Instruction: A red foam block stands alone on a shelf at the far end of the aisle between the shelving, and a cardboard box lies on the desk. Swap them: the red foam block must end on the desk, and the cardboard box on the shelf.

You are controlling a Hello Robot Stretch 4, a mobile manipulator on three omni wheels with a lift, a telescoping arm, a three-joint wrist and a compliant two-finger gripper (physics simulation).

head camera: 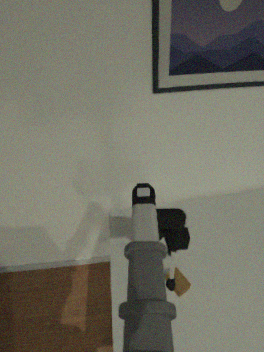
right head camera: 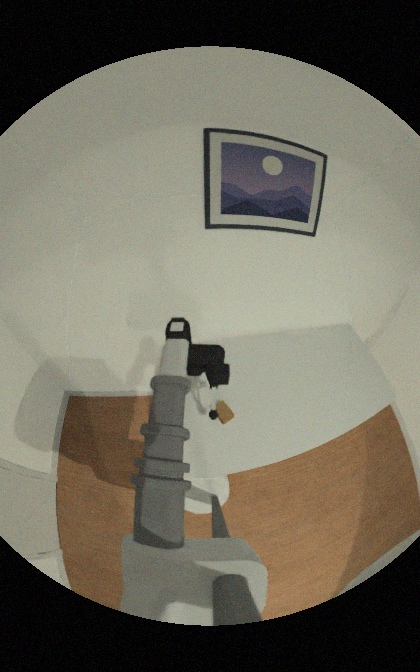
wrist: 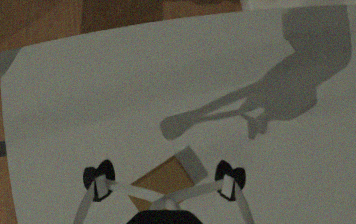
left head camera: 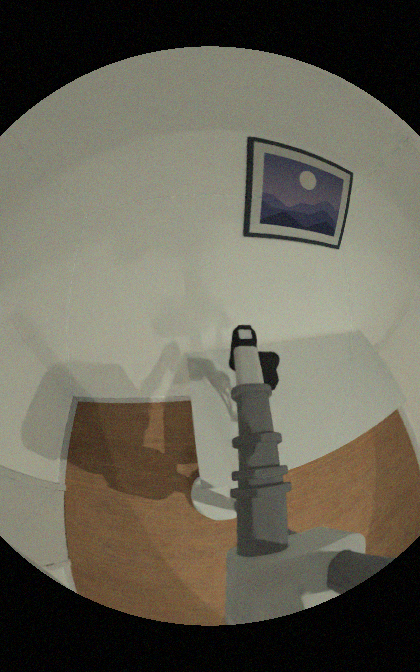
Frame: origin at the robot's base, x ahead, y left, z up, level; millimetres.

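Seen in the pictures: gripper, fingertip midpoint: (head camera: 168,269) (wrist: 165,174).
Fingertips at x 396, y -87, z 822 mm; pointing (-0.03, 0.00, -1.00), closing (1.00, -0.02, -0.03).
Note:
A point is followed by its place in that frame.
The cardboard box (head camera: 182,283) @(x 370, y -147, z 743 mm) (right head camera: 225,412) (wrist: 167,175) @(x 396, y -107, z 743 mm) is small and brown and lies on the white desk (head camera: 225,250) @(x 534, y -397, z 693 mm) (left head camera: 325,400) (right head camera: 300,400) (wrist: 75,100) @(x 230, y 13, z 693 mm). It is turned at an angle to the gripper, with its shadow at its upper right in the wrist view. My gripper (wrist: 165,174) @(x 396, y -87, z 821 mm) is open above the desk. In the wrist view its fingertips are on either side of the box, apart from it, and the gripper body hides the box's lower part. In the head views the arm partly hides the gripper. The red foam block and the shelf do not show.
A wall with a framed picture (head camera: 215,40) @(x 901, y -294, z 1530 mm) (left head camera: 300,195) (right head camera: 265,182) stands behind the desk. Wooden floor (head camera: 45,310) @(x 426, y 795, z -27 mm) (left head camera: 125,540) (right head camera: 310,525) lies left and in front of the desk. A white rounded object (left head camera: 215,500) is at the desk's near left corner.

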